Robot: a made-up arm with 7 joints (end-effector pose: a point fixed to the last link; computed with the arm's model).
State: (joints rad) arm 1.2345 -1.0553 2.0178 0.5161 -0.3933 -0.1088 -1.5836
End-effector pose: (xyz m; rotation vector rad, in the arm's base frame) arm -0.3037 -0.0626 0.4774 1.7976 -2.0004 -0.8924
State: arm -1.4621 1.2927 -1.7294 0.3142 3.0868 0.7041 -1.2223
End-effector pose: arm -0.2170 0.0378 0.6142 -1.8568 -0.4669 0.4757
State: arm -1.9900 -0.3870 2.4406 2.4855 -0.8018 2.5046 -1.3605
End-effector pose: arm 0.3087 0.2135 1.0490 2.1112 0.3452 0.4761
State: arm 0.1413 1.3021 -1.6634 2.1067 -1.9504 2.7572 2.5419
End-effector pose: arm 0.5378 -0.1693 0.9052 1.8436 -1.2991 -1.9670
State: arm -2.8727 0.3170 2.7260 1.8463 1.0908 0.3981 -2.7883
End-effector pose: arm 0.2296 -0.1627 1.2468 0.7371 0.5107 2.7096
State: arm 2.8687 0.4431 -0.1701 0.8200 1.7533 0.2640 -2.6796
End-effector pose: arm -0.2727 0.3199 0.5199 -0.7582 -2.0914 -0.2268
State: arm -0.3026 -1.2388 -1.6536 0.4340 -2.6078 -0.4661 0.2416
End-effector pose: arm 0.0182 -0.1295 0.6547 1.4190 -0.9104 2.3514
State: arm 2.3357 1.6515 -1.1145 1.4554 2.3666 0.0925 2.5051
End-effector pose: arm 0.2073 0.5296 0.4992 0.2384 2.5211 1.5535
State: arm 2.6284 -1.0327 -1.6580 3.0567 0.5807 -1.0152 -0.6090
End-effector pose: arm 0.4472 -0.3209 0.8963 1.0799 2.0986 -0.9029
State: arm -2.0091 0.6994 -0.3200 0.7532 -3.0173 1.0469 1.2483
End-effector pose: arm -0.2984 -0.1901 0.4075 1.2268 -0.8737 0.0859
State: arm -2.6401 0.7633 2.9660 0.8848 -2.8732 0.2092 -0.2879
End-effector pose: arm 0.1968 0.0803 0.8633 0.1849 1.5496 1.6397
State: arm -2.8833 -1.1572 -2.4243 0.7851 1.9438 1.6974 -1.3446
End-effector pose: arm 0.1224 0.4024 0.4713 -1.3550 1.0576 1.7540
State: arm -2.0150 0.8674 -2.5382 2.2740 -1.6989 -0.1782 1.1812
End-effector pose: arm -0.4403 -0.1142 1.1046 0.2633 -0.0472 -0.9046
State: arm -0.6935 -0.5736 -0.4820 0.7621 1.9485 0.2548 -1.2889
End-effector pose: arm 0.0209 -0.3377 0.8119 0.1015 2.4646 -1.3153
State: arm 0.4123 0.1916 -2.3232 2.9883 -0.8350 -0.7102 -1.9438
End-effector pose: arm 0.3207 0.0540 1.2125 -0.4385 1.2991 -0.3901
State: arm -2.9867 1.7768 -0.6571 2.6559 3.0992 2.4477 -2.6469
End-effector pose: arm -0.6547 -0.0580 0.4384 0.0515 -0.2044 1.9743
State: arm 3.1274 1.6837 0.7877 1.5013 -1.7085 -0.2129 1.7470
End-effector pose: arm -0.2574 -0.3580 0.4102 1.5355 2.2824 -0.3744
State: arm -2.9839 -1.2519 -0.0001 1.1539 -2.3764 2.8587 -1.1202
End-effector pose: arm 0.2309 0.1511 1.0152 -1.9581 -1.1609 -2.1577
